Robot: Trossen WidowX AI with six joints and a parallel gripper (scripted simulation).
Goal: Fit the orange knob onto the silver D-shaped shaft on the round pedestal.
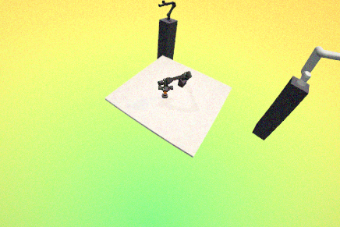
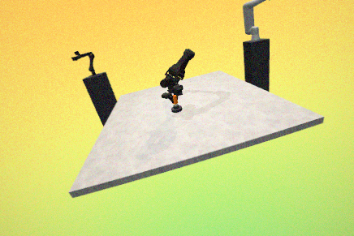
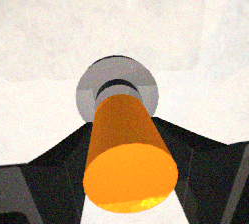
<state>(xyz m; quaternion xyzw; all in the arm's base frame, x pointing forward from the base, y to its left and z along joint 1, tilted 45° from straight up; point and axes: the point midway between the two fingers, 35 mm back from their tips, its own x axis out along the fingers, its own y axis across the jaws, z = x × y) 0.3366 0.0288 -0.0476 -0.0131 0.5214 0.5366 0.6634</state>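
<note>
The orange knob is 30 mm above my gripper tip. The rest, counted from my gripper tip: silver shaft (40 mm below).
</note>
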